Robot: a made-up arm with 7 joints.
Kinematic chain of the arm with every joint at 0, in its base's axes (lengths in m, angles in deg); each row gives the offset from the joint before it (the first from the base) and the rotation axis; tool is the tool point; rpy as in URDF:
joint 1: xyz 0 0 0.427 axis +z
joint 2: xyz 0 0 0 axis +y
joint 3: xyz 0 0 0.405 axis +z
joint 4: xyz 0.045 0 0 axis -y
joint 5: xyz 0.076 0 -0.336 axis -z
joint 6: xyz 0 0 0 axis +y
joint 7: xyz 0.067 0 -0.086 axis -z
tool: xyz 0 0 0 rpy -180 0 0
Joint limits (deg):
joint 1: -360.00..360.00
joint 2: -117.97..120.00
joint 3: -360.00..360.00
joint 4: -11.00..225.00
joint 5: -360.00..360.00
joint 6: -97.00..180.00
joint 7: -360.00..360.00
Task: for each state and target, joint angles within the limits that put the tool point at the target. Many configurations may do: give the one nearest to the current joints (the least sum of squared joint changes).
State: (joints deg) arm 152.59 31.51 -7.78 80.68 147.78 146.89 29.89
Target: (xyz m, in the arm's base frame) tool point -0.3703 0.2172 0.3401
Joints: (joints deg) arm 149.52 47.34 -10.33 36.48 141.32 147.27 29.89
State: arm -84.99 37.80 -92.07 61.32 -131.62 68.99 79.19
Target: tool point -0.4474 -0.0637 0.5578
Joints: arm -98.13 41.58 -84.27 46.15 -131.38 63.74 79.19
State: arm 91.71 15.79 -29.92 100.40 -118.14 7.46 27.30
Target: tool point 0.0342 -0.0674 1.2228
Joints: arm 86.33 -29.87 -15.25 130.25 -113.77 6.28 27.30
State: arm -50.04 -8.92 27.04 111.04 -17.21 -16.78 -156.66
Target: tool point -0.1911 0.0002 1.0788
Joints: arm -47.45 -52.71 -19.64 79.41 -9.59 -20.75 -156.66
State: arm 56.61 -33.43 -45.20 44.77 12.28 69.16 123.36
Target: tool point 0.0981 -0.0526 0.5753
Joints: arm 39.67 -63.49 -40.21 21.44 12.48 91.68 123.36
